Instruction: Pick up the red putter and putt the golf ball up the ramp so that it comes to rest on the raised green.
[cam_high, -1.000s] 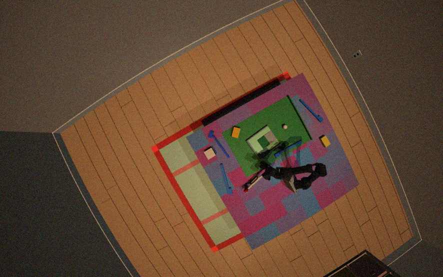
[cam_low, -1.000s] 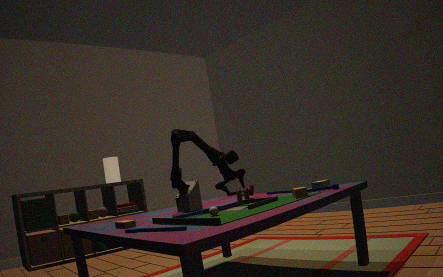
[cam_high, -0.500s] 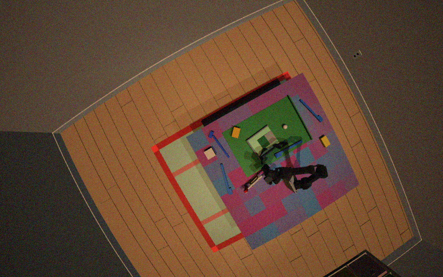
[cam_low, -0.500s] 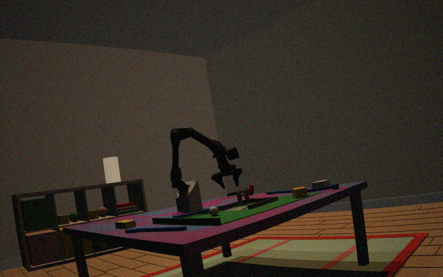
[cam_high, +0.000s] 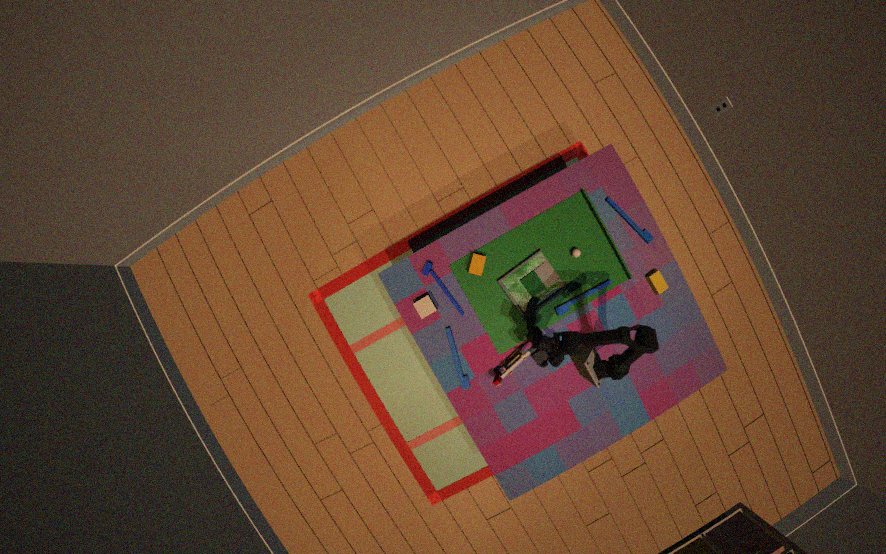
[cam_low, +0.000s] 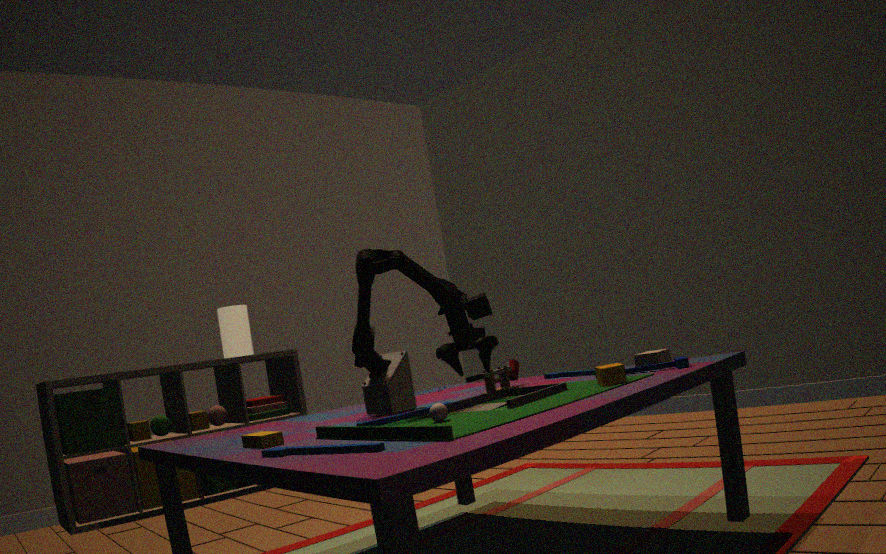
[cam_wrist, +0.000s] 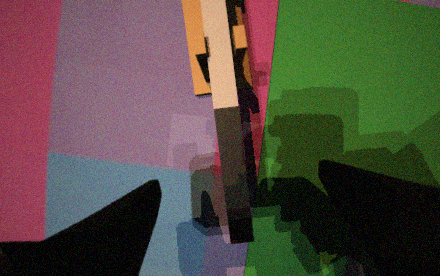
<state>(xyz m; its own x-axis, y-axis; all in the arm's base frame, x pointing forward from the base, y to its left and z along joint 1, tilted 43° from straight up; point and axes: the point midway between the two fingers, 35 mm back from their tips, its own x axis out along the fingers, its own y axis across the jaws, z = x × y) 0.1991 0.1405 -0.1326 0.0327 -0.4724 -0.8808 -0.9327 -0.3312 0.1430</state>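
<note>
Now: gripper tip 4 cm past the red putter, 10 cm to the right of it and 2 cm above it. From my gripper tip the other things lie so: golf ball 30 cm ahead, 35 cm to the right, 5 cm below; then putter stand 4 cm behind, 11 cm to the left, 4 cm below; then orange block 43 cm ahead, 10 cm to the left, 5 cm below.
</note>
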